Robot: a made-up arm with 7 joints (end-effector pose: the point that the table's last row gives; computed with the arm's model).
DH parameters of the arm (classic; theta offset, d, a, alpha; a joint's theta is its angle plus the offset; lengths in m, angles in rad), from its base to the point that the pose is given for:
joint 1: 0 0.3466 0 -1.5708
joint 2: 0 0 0 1.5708
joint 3: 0 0.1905 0.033 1.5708
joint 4: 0 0 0.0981 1.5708
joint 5: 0 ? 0 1.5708
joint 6: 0 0 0.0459 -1.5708
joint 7: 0 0.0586 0 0
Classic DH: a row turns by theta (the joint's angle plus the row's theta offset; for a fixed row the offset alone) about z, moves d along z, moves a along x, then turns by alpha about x.
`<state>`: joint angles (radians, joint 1 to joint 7).
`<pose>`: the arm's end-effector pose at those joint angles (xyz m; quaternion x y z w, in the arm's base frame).
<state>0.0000 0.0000 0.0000 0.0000 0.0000 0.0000 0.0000</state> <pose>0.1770 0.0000 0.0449 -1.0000 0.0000 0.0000 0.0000</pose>
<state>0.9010 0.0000 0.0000 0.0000 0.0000 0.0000 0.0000</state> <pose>0.1099 0.1388 0.0449 -0.9002 -0.4354 0.0000 0.0000</pose>
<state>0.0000 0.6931 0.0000 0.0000 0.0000 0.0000 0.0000</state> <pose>-0.0566 0.0000 0.0014 -0.9406 0.0000 0.3397 0.0000</pose>
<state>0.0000 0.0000 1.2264 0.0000 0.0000 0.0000 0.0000</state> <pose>0.0598 0.1666 0.0449 -0.8178 -0.5755 0.0000 0.0000</pose>
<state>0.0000 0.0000 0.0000 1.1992 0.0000 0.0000 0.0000</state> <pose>0.5439 0.0000 0.4926 -0.8256 0.0000 -0.5643 0.0000</pose>
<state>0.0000 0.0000 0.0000 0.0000 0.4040 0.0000 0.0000</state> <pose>0.1733 -0.0180 0.0449 -0.9797 0.2006 0.0000 0.0000</pose>
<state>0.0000 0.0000 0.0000 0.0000 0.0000 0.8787 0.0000</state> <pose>0.1153 0.0000 0.0308 -0.9050 0.0000 0.4254 0.0000</pose>
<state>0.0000 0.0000 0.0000 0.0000 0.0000 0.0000 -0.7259</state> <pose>0.1770 0.0000 0.0449 -0.9349 -0.3550 0.0000 0.0000</pose>
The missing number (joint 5, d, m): 0.4336
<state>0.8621 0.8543 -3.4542 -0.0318 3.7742 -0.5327 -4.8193</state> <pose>-0.1477 -0.2036 0.2213 0.7375 -0.5970 0.2149 0.2312</pose>
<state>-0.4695 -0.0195 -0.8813 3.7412 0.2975 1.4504 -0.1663</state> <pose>-0.0560 0.2824 0.9082 0.4007 -0.1245 0.7108 0.5645</pose>
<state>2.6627 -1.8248 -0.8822 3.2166 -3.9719 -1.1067 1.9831</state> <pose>0.5023 -0.2632 0.1255 -0.7961 -0.0002 -0.4928 0.3513</pose>
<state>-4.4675 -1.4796 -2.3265 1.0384 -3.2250 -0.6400 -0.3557</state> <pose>0.3072 0.0654 0.0423 -0.1262 -0.8227 -0.5501 0.0685</pose>
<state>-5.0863 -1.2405 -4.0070 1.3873 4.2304 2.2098 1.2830</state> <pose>-0.4985 -0.1418 0.1747 0.0857 0.0239 -0.8537 0.5131</pose>
